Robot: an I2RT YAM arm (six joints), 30 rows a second.
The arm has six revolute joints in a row. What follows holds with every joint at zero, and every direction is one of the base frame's.
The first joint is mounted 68 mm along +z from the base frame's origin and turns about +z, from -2.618 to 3.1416 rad.
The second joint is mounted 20 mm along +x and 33.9 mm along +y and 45.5 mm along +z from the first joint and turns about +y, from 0 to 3.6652 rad.
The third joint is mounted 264 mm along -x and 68.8 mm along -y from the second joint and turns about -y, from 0 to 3.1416 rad.
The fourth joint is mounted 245 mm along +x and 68.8 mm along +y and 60 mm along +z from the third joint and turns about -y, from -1.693 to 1.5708 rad.
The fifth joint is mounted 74 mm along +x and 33.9 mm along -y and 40.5 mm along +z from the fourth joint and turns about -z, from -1.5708 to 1.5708 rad.
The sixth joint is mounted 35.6 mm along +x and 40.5 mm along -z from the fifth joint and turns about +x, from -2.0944 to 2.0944 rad.
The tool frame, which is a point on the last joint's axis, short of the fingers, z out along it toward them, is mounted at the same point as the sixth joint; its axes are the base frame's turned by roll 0, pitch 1.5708 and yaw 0 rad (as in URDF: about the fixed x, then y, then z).
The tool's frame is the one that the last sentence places.
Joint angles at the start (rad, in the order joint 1, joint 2, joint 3, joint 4, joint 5, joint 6):
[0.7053, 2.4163, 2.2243, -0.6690, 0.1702, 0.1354]
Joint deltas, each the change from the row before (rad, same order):
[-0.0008, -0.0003, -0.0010, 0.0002, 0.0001, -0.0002]
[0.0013, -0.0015, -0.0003, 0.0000, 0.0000, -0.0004]
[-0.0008, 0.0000, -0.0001, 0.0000, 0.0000, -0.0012]
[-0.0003, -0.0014, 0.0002, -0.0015, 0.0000, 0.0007]
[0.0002, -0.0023, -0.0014, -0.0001, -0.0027, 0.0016]
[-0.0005, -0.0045, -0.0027, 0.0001, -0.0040, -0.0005]
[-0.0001, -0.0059, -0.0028, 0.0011, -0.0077, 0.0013]
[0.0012, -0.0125, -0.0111, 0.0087, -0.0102, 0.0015]
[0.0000, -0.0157, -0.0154, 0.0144, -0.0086, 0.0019]
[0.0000, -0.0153, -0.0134, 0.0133, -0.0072, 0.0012]
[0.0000, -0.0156, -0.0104, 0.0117, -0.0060, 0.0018]
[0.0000, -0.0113, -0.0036, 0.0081, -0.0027, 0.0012]
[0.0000, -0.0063, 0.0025, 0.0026, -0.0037, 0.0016]
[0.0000, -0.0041, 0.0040, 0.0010, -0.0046, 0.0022]
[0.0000, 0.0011, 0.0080, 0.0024, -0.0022, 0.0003]
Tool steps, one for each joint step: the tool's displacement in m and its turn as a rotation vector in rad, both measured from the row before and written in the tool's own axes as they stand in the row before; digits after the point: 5 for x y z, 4 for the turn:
[0.00011, -0.00044, 0.00013, 0.0007, 0.0005, 0.0003]
[-0.00023, 0.00062, -0.00074, -0.0010, -0.0012, -0.0012]
[-0.00003, -0.00042, 0.00009, 0.0005, 0.0001, -0.0006]
[-0.00029, -0.00024, -0.00065, 0.0002, -0.0001, 0.0009]
[-0.00020, 0.00010, -0.00079, -0.0029, -0.0004, 0.0016]
[-0.00050, -0.00032, -0.00148, -0.0039, -0.0013, 0.0002]
[-0.00091, -0.00001, -0.00214, -0.0081, -0.0031, 0.0020]
[-0.00115, 0.00061, -0.00364, -0.0123, -0.0085, 0.0021]
[-0.00154, -0.00009, -0.00417, -0.0105, -0.0132, 0.0040]
[-0.00185, -0.00009, -0.00438, -0.0092, -0.0139, 0.0032]
[-0.00258, -0.00009, -0.00510, -0.0083, -0.0157, 0.0039]
[-0.00293, -0.00004, -0.00444, -0.0049, -0.0151, 0.0031]
[-0.00267, 0.00011, -0.00332, -0.0053, -0.0107, 0.0030]
[-0.00231, 0.00019, -0.00261, -0.0059, -0.0083, 0.0032]
[-0.00215, 0.00028, -0.00102, -0.0035, -0.0088, 0.0013]

